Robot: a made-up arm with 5 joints.
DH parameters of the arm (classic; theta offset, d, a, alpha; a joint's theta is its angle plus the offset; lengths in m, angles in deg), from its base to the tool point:
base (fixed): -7.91 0 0.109 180
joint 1: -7.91 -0.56 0.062 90
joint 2: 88.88 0 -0.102 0
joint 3: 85.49 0 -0.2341 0
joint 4: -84.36 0.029 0.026 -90
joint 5: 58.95 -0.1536 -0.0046 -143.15
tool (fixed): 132.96 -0.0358 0 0
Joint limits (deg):
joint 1: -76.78..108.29
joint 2: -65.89..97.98
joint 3: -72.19..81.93
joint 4: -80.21..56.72
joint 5: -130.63..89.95
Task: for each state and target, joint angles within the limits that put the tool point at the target. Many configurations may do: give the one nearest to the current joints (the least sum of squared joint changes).
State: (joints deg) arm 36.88 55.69 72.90 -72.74 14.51
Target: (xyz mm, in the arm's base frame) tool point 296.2 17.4 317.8
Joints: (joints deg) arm 2.67 39.03 65.06 -80.21 9.64
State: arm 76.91 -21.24 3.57 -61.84 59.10
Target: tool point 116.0 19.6 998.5
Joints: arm 65.28 -37.02 -42.56 -51.38 62.37
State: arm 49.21 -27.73 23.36 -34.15 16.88
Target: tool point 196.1 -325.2 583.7
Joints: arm 80.71 -49.65 45.62 20.53 22.01
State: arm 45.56 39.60 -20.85 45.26 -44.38
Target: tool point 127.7 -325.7 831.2
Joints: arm 95.78 -3.79 -47.24 50.52 -44.04
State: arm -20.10 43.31 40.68 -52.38 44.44
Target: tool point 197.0 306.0 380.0
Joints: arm -69.38 27.23 41.19 -61.15 41.32
